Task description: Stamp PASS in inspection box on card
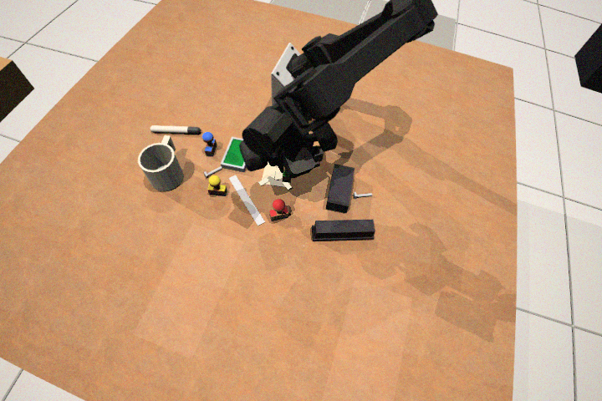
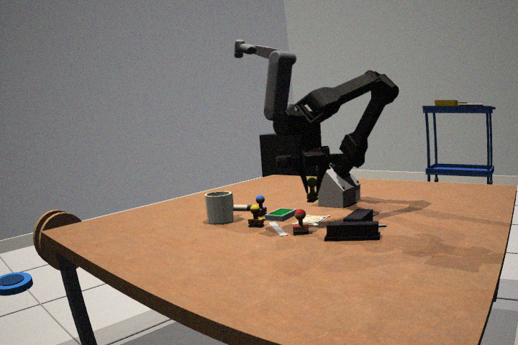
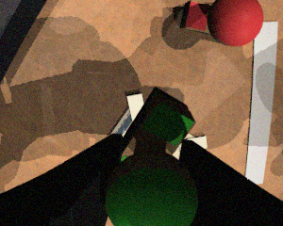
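Right now my gripper tip is 70 mm short of the red-knobbed stamp, 70 mm above it and 10 mm to the right of it. Also, from my gripper tip: inspection card (100 mm below, 60 mm behind, 40 mm to the right); then green-knobbed pass stamp (right at my gripper tip); then ruler (90 mm below, 80 mm to the right, 50 mm ahead).
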